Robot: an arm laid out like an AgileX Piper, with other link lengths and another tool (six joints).
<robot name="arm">
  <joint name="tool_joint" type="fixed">
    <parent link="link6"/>
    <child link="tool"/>
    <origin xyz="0.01 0.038 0.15" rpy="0 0.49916 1.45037"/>
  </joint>
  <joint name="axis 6" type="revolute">
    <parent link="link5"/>
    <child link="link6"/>
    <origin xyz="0 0.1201 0" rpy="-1.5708 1.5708 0"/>
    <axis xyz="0 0 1"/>
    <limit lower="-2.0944" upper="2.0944"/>
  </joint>
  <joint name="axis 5" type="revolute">
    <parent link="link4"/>
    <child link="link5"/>
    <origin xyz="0 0 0" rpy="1.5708 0 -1.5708"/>
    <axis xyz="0 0 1"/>
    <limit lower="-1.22" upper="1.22"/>
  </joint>
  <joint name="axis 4" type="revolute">
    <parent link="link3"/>
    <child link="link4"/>
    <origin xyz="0.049 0.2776 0" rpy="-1.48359 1.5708 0"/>
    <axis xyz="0 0 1"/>
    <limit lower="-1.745" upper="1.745"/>
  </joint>
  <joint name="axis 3" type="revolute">
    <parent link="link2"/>
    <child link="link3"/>
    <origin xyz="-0.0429 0.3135 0" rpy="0 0 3.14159"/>
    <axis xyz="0 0 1"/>
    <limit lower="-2.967" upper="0"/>
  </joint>
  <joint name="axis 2" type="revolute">
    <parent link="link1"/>
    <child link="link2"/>
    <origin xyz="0 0 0" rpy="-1.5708 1.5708 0"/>
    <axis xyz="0 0 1"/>
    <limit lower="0" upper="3.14"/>
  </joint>
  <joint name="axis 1" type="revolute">
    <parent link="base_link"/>
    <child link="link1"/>
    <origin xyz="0 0 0.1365"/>
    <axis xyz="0 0 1"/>
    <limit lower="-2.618" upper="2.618"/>
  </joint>
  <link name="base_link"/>
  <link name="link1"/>
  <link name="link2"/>
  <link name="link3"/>
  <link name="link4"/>
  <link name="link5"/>
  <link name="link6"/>
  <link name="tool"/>
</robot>
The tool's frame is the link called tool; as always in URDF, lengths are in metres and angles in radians.
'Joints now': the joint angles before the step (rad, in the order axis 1, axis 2, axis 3, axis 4, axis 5, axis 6). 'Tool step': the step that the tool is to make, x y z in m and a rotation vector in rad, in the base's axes. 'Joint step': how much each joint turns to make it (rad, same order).
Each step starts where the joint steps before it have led.
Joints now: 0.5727, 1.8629, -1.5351, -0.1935, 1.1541, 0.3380
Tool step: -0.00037, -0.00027, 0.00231, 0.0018, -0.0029, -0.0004
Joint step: 0.0000, -0.0055, -0.0001, 0.0000, 0.0022, 0.0000
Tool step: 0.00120, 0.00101, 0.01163, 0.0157, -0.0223, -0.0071
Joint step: 0.0000, -0.0226, -0.0076, 0.0000, 0.0042, 0.0065
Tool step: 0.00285, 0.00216, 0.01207, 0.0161, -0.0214, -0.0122
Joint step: 0.0000, -0.0137, -0.0217, 0.0000, 0.0108, 0.0106
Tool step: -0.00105, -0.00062, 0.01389, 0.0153, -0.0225, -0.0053
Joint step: 0.0000, -0.0301, -0.0044, -0.0001, 0.0082, 0.0040
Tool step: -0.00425, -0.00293, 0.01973, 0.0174, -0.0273, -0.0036
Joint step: 0.0000, -0.0466, -0.0022, 0.0001, 0.0168, 0.0004
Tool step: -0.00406, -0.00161, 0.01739, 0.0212, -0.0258, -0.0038
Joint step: 0.0000, -0.0416, -0.0023, 0.0035, 0.0112, 0.0015
